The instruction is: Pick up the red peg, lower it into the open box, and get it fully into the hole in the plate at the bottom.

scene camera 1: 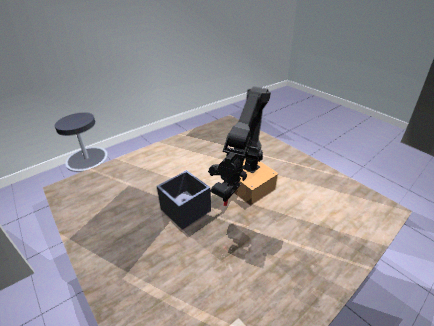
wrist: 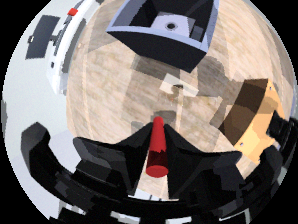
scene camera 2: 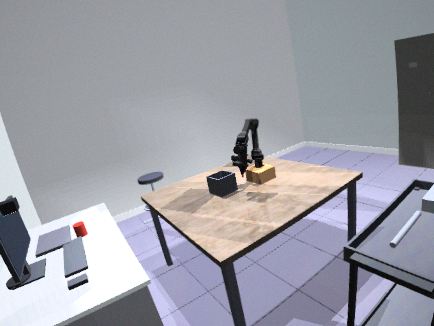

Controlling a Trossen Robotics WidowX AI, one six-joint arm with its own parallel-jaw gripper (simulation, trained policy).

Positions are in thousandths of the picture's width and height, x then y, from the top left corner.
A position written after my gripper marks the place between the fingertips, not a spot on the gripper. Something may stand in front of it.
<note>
I see my gripper (wrist: 532, 565), a red peg (wrist: 529, 730) and a dark box (scene camera 1: 423, 658).
</note>
